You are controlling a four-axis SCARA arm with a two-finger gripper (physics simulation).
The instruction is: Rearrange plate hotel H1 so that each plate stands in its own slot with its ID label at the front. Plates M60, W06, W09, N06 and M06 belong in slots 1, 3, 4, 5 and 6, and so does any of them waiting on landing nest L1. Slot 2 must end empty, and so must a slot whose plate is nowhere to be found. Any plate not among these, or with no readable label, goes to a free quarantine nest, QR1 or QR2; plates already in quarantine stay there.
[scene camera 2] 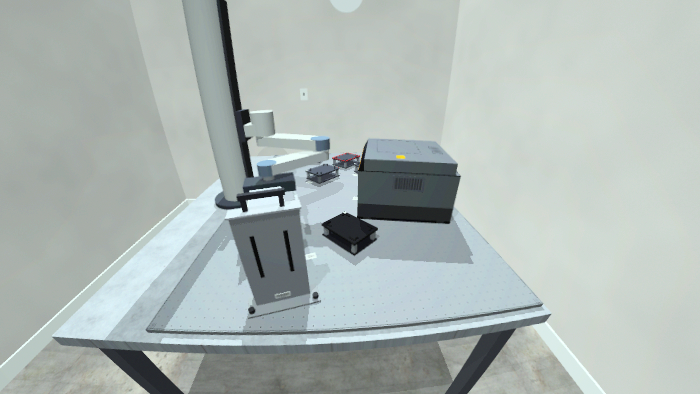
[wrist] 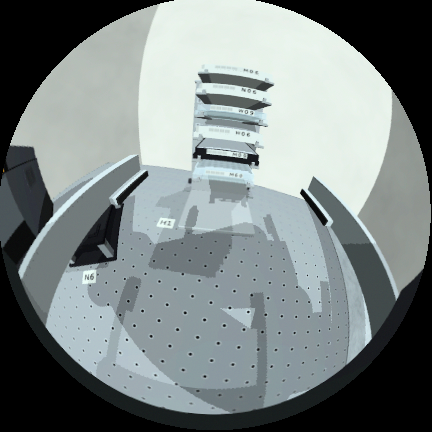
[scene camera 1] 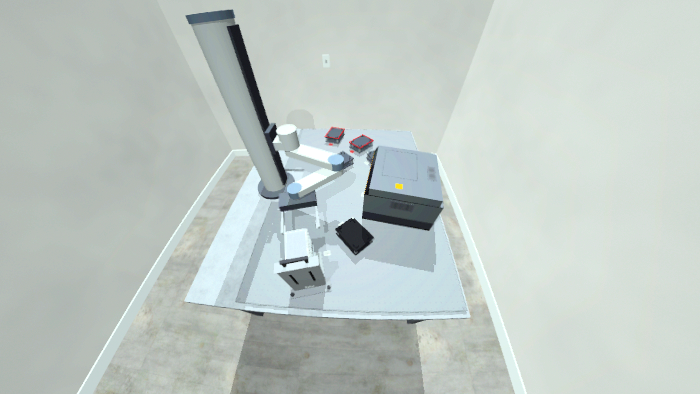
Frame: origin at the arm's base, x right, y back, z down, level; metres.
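Seen in the pictures: gripper, fingertip midpoint: (wrist: 229, 168); arm's base at its link origin: (scene camera 1: 276, 185).
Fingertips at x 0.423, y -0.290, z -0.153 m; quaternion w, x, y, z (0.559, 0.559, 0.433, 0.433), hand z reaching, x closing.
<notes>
Offsets run from my fingertips to a thing's top centre. "spot": to the spot under its first point.
Plate hotel H1 (scene camera 1: 302, 275) (scene camera 2: 272, 260) (wrist: 215, 225) holds a stack of plates, labels towards the wrist camera. From the bottom these are clear M60 {dz +0.026, dx +0.123, dy -0.031 m} (wrist: 225, 175), black M09 {dz -0.002, dx +0.123, dy -0.031 m} (wrist: 227, 154), white W06 {dz -0.030, dx +0.123, dy -0.031 m} (wrist: 227, 134) with a blurred first letter, clear W09 {dz -0.058, dx +0.123, dy -0.031 m} (wrist: 232, 112), white N06 {dz -0.086, dx +0.123, dy -0.031 m} (wrist: 232, 91) and white M06 {dz -0.114, dx +0.123, dy -0.031 m} (wrist: 232, 71). My gripper (scene camera 1: 300, 229) (wrist: 229, 168) is open and empty, facing the hotel's front from a short distance. In scene view 2 the hotel hides its fingers. Two red-rimmed quarantine nests {spot: dz +0.091, dx -0.984, dy -0.066 m} (scene camera 1: 335, 133) {spot: dz +0.091, dx -0.855, dy -0.285 m} (scene camera 1: 361, 142) show no plate on top. L1 is not identifiable.
A black nest {dz +0.087, dx -0.048, dy -0.244 m} (scene camera 1: 354, 235) (scene camera 2: 350, 230) (wrist: 100, 235) marked N6 stands beside the hotel. A large grey machine {dz -0.115, dx -0.310, dy -0.505 m} (scene camera 1: 405, 180) (scene camera 2: 407, 195) stands behind it. A grey nest {dz +0.081, dx -0.638, dy -0.130 m} (scene camera 2: 322, 172) stands farther back, partly behind the arm in scene view 1. The arm's column (scene camera 1: 240, 110) rises at the left.
</notes>
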